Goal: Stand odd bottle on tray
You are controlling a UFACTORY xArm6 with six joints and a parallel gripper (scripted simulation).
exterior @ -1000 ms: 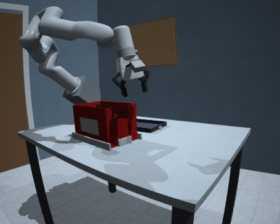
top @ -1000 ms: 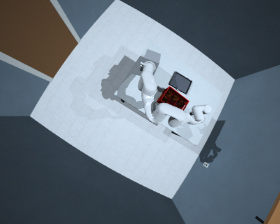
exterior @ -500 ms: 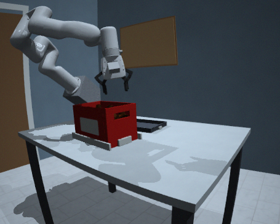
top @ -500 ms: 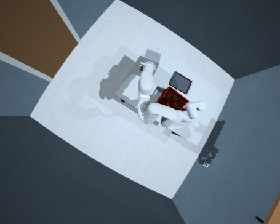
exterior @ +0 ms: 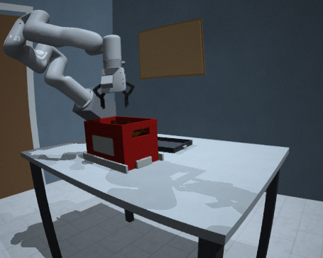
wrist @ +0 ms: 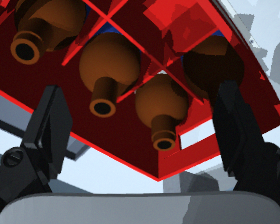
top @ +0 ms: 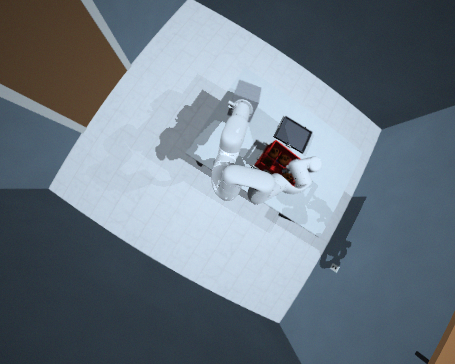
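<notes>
Now: the red crate 2 cm behind my hand, 4 cm to the left of it and 16 cm below it. Also, from my hand: glass bottle (10 cm behind, 10 cm to the left, 15 cm below); then dark tray (2 cm ahead, 33 cm to the left, 23 cm below).
</notes>
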